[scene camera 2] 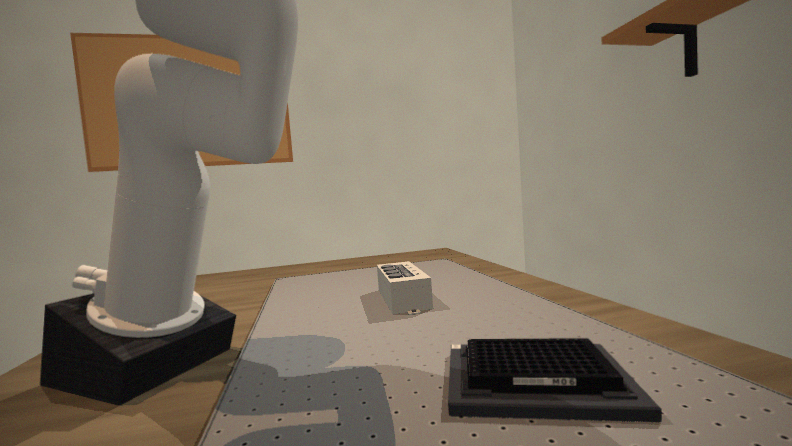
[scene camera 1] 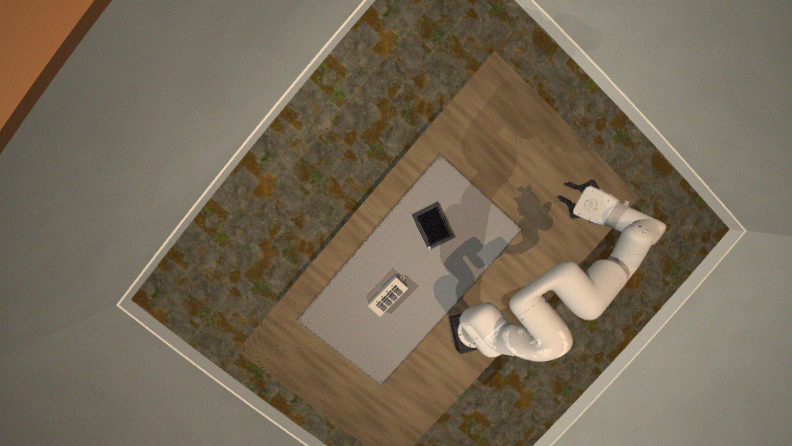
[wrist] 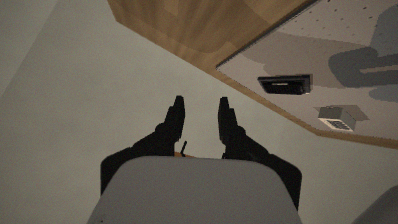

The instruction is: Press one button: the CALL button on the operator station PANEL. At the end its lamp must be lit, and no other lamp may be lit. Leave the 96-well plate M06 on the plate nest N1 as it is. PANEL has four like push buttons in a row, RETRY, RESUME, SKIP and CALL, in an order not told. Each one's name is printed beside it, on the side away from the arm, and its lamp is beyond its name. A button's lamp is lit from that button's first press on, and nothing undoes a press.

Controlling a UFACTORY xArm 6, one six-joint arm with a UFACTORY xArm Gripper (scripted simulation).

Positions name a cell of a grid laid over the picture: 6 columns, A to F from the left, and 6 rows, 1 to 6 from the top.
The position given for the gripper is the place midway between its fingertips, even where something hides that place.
The gripper shows in scene camera 1 (E3) and in the wrist view (D3); in scene camera 2 it is out of frame.
